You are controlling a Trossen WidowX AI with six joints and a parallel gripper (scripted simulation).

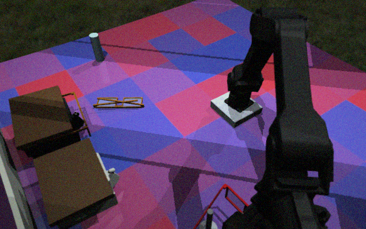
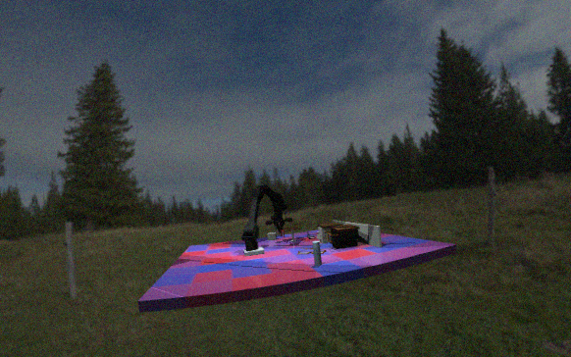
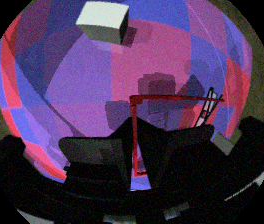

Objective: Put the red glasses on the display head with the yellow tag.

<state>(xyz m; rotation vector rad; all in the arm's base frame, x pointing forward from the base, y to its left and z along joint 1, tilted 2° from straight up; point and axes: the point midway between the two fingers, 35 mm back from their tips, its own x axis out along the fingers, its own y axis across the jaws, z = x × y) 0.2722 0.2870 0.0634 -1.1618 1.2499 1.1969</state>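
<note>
The white post is 6 cm ahead of my gripper tip, 8 cm to the right of it and 4 cm below it. The rest, counted from my gripper tip: pale wall panel 32 cm ahead, 44 cm to the right.
</note>
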